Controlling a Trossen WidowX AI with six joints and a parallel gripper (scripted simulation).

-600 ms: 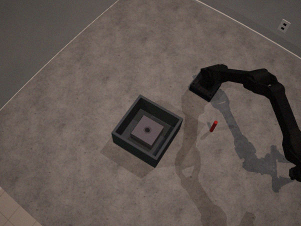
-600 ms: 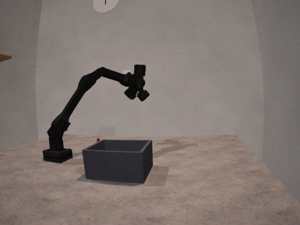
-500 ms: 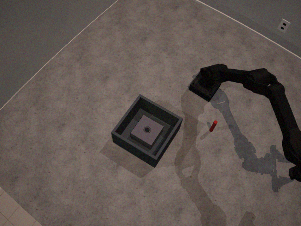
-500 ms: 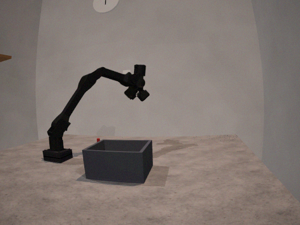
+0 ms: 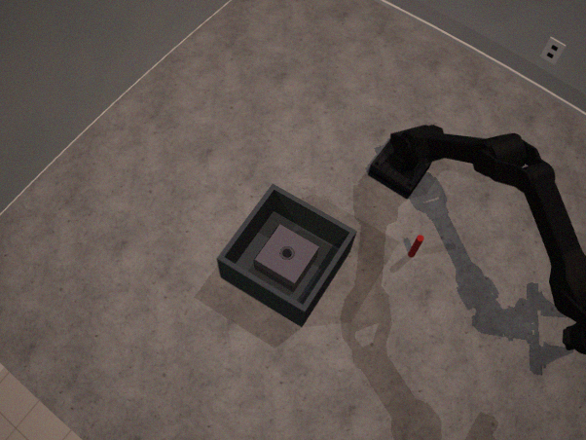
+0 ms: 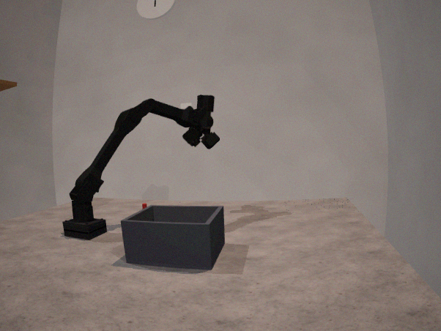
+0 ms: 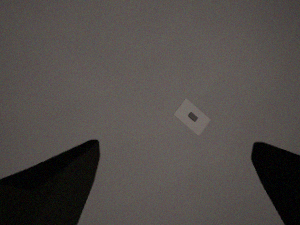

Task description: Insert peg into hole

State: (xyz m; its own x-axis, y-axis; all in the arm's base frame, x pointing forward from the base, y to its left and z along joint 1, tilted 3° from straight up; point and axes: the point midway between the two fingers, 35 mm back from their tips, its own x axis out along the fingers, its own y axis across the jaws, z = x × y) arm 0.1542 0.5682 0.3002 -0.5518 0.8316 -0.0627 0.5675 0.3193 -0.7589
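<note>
Right now my hand is 450 mm to the left of the red peg and 270 mm above it. Round my hand: dark grey box (190 mm ahead, 620 mm to the right, 280 mm below); plate (190 mm ahead, 620 mm to the right, 270 mm below).
</note>
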